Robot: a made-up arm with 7 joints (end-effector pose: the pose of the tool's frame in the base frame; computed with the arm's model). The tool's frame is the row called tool.
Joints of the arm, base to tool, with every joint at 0 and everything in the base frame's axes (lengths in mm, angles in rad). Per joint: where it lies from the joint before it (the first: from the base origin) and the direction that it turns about. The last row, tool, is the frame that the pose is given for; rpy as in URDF.
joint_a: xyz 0 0 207 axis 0 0 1
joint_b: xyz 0 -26.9 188.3 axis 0 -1 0
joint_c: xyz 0 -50.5 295.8 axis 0 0 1
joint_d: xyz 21.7 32.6 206.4 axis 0 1 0
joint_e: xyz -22.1 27.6 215.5 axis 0 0 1
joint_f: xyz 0 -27.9 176.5 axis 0 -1 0
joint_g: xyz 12.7 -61.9 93.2 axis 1 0 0
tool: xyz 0 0 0 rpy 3.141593 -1.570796 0
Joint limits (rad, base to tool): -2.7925..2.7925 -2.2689..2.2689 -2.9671..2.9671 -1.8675..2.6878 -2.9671..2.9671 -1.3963..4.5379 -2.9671..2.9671
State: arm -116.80 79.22 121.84 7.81 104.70 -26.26 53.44
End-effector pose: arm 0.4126 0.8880 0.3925 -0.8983 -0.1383 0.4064 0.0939
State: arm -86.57 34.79 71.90 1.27 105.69 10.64 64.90
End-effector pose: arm 0.0047 0.6016 1.1796 -0.8160 -0.1891 -0.1178 0.5335
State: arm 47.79 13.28 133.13 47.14 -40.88 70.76 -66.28
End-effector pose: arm -0.3200 -0.2528 1.2288 0.4475 -0.3545 -0.7090 0.4139
Working (the frame after each row of the table, in the pose's form):
after joint_a: 0.0000 0.0000 0.2070 0.0000 0.0000 0.4051 0.9143
after joint_b: 0.0199 -0.0181 0.3953 0.0468 -0.1057 0.4023 0.9082
after joint_c: 0.0117 -0.1023 0.6832 0.0784 0.0850 -0.9933 0.0080
after joint_d: -0.0407 -0.1696 0.8752 -0.4690 -0.0811 0.8791 0.0267
after joint_e: -0.2061 -0.2249 1.0066 -0.4112 -0.2398 0.8144 0.3320
after joint_f: -0.3428 -0.2271 1.1216 0.1363 -0.3877 0.9021 0.1318
after joint_g: -0.3200 -0.2528 1.2288 0.0421 -0.8178 0.5433 0.1849

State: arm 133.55 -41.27 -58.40 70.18 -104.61 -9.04 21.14
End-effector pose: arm -0.1915 0.8097 0.7951 0.3238 0.1361 0.6977 0.6243
Working (the frame after each row of the table, in the pose's form):
after joint_a: 0.0000 0.0000 0.2070 0.0000 0.0000 0.9190 0.3943
after joint_b: 0.0195 0.0185 0.3953 -0.3239 0.1390 0.8600 0.3690
after joint_c: -0.0783 0.1947 0.6176 -0.3505 -0.0367 0.5707 0.7417
after joint_d: -0.1914 0.3157 0.7469 -0.6149 0.3964 0.2655 0.6280
after joint_e: -0.1891 0.5337 0.7345 -0.6896 -0.2442 -0.3346 0.5940
after joint_f: -0.1794 0.7120 0.7404 -0.6611 -0.1966 -0.3879 0.6114
after joint_g: -0.1915 0.8097 0.7951 -0.5377 -0.2644 -0.3453 0.7223

